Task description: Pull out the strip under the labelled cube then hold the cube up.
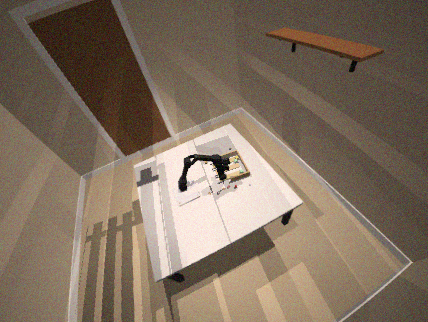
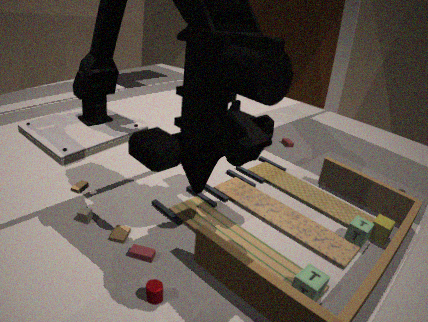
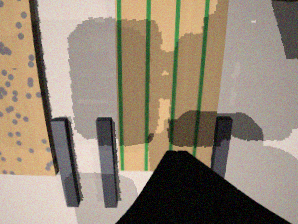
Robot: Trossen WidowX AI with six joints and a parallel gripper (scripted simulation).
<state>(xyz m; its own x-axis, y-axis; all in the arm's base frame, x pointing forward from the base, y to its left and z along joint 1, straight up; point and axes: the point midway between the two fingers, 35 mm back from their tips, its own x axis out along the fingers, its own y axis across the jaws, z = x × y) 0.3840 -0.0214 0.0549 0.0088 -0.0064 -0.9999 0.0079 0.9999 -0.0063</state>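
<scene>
Right now the grey cube is 14 cm to the right of my gripper tip, 8 cm behind it and 3 cm below it.
</scene>
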